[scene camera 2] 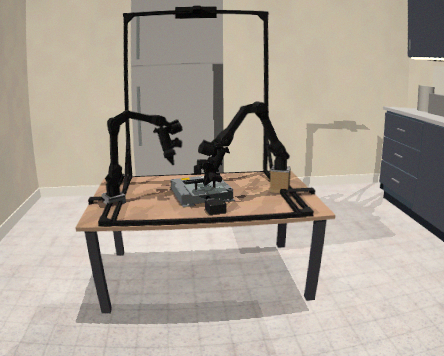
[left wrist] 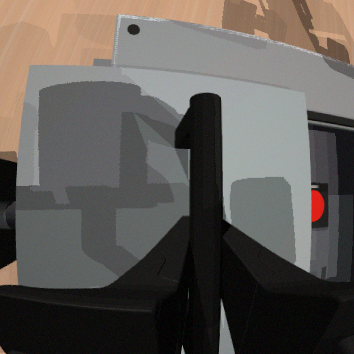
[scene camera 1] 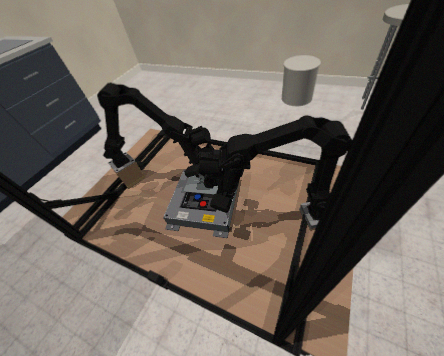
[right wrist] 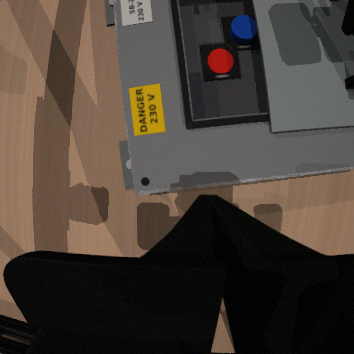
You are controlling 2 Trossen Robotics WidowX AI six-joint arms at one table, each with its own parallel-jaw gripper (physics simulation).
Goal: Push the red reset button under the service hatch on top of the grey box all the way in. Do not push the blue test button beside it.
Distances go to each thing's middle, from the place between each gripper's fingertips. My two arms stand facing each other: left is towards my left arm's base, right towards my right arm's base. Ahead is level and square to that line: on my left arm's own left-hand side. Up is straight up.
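My right gripper is 110 mm short of the grey box (scene camera 1: pixel 175 216), 130 mm to the right of it, and it's 120 mm above it as well.
As for my left hand, the grey box is 5 cm below it, 3 cm behind it and 1 cm to the right of it.
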